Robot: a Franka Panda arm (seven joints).
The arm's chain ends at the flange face. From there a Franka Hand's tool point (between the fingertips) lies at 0.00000 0.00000 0.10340 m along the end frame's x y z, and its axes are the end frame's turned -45 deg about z.
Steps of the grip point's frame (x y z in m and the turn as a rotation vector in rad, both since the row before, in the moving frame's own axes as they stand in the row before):
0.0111, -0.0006, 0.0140, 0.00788, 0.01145, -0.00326
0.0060, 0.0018, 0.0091, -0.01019, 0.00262, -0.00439
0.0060, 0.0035, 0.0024, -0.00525, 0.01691, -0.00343
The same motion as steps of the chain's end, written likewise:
0.0072, -0.0069, 0.0140, 0.01367, 0.00252, -0.00326
0.0046, -0.0035, 0.0091, -0.00535, 0.00906, -0.00439
0.0051, -0.0009, 0.0024, 0.00824, 0.01567, -0.00343

